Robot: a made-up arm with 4 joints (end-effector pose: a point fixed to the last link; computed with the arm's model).
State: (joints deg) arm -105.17 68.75 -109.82 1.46
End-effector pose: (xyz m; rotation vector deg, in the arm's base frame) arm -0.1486 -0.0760 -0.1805 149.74 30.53 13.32
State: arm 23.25 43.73 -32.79 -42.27
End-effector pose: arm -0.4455 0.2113 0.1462 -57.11 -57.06 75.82
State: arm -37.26 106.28 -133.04 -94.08
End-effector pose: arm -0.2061 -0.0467 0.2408 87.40 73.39 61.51
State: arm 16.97 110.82 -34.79 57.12
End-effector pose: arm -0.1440 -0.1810 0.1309 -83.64 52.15 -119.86
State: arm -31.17 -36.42 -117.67 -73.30
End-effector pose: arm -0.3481 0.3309 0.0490 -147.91 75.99 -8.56
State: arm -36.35 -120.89 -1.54 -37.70
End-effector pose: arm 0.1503 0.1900 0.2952 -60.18 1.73 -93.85
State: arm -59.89 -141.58 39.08 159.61
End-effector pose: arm -0.0163 0.0843 0.2298 89.67 118.06 -62.23
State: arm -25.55 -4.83 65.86 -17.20
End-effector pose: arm -0.4361 0.5337 0.0917 9.39 -126.39 4.24
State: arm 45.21 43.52 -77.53 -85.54
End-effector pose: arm -0.2660 0.0981 0.1726 -125.67 -38.75 71.53
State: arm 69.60 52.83 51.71 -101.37
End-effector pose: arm -0.1707 0.3148 0.4273 -3.62 24.16 39.49
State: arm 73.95 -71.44 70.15 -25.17
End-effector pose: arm 0.0728 0.5428 -0.1255 -61.89 -23.94 -12.19
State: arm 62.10 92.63 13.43 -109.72
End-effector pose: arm -0.2816 0.0860 0.3045 -15.26 -17.08 65.73
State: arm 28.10 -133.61 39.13 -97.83
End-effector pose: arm 0.1794 0.0041 -0.0286 -96.19 59.47 -121.15
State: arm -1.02 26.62 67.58 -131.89
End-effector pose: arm -0.3757 0.4604 0.1763 -36.47 -10.30 0.50
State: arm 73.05 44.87 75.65 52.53
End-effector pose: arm -0.2333 0.1657 0.4423 93.15 -78.49 -42.01
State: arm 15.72 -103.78 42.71 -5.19
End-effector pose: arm 0.2465 0.3704 0.0437 -86.95 -53.07 -38.85
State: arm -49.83 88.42 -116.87 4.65
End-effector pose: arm -0.2996 -0.1507 0.0026 131.05 43.32 -56.93
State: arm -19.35 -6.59 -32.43 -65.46
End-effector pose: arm -0.2524 0.4112 -0.0223 -109.49 -34.41 -7.04
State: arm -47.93 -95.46 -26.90 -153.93
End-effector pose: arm -0.0900 0.2737 0.1302 -33.83 120.83 -96.31
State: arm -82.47 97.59 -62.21 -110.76
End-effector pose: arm -0.1597 0.0341 0.0352 82.25 101.63 63.71
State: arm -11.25 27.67 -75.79 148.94
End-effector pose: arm -0.4087 0.0874 0.2157 83.77 -15.01 125.07
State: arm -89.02 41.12 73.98 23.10
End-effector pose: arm -0.2508 0.1921 -0.3497 -42.82 107.24 -83.64
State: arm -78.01 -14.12 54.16 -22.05
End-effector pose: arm -0.3144 0.5767 -0.0686 -11.13 -169.85 -10.84
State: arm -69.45 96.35 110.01 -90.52
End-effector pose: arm -0.5191 -0.0516 -0.0981 -0.67 -66.87 95.00
